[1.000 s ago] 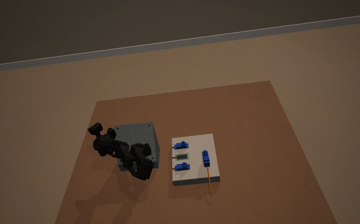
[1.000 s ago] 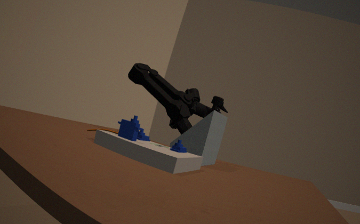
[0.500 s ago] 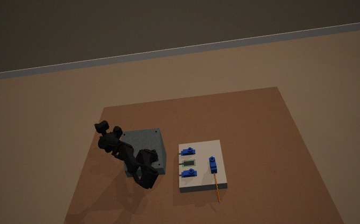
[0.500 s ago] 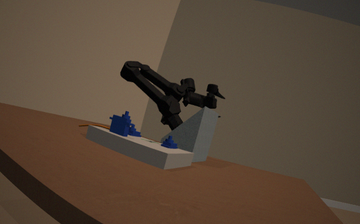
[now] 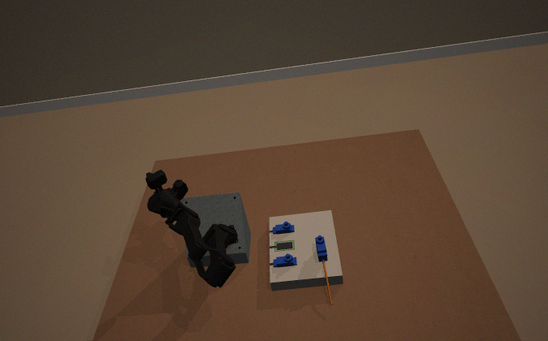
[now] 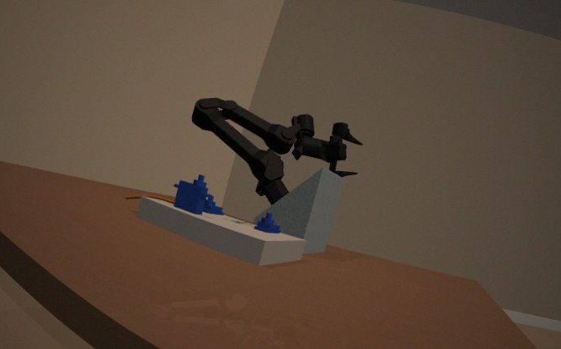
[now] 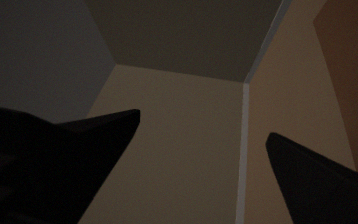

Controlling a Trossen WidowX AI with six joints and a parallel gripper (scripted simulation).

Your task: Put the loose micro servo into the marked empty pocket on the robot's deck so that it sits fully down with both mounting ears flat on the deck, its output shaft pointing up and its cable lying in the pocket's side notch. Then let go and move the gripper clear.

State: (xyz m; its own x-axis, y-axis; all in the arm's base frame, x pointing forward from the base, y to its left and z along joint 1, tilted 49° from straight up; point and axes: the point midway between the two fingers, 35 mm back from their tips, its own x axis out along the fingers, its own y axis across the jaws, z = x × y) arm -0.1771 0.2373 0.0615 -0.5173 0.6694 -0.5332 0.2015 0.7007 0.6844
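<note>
The pale deck is 530 mm ahead of my gripper tip, 280 mm below it and 190 mm to the right of it.
</note>
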